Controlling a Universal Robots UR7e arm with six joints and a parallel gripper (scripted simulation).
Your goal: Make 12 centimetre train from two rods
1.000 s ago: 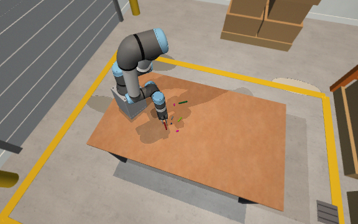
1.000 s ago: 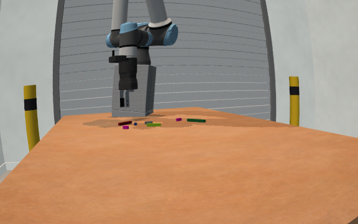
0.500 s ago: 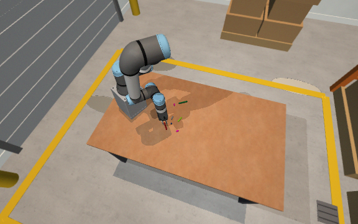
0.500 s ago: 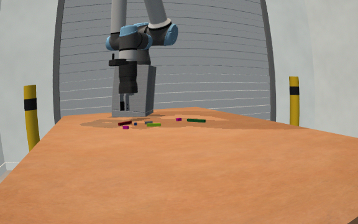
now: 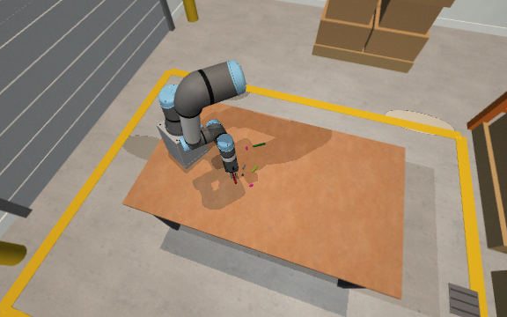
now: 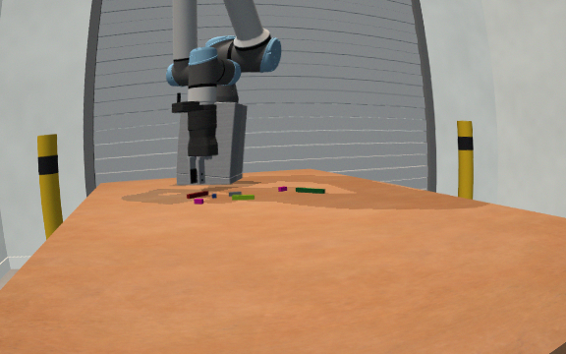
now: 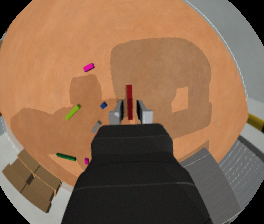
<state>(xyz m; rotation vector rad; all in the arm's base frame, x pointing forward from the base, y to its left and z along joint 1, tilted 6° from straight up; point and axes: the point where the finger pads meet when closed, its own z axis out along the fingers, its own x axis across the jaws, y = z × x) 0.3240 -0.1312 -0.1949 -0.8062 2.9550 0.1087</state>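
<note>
The red rod lies 50 mm below my hand. Round my hand: blue rod 40 mm ahead, 30 mm to the left, 50 mm below; grey rod 40 mm ahead, 80 mm to the left, 50 mm below; lime rod 110 mm ahead, 80 mm to the left, 50 mm below.
</note>
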